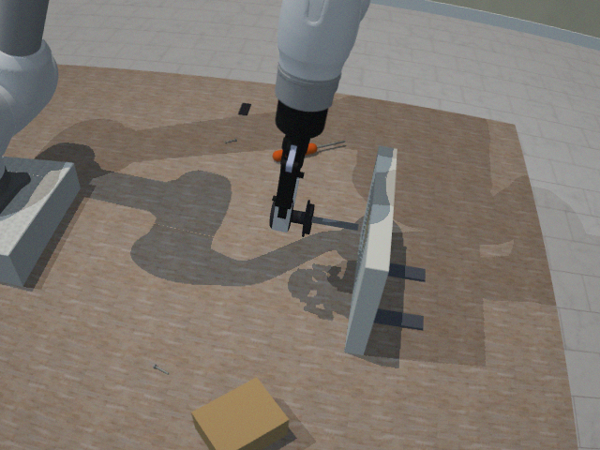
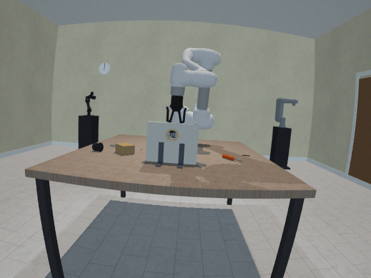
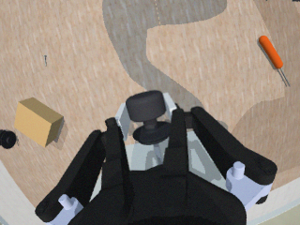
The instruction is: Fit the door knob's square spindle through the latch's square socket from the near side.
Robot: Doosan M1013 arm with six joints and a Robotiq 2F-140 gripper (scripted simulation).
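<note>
Right now my hand is 16 cm short of the white door panel and 5 cm above it. Round my hand: tan box: 34 cm to the right, 16 cm below, 1 cm ahead; small black piece: 54 cm to the left, 22 cm behind, 19 cm below; small screw: 26 cm to the right, 19 cm below, 16 cm behind.
</note>
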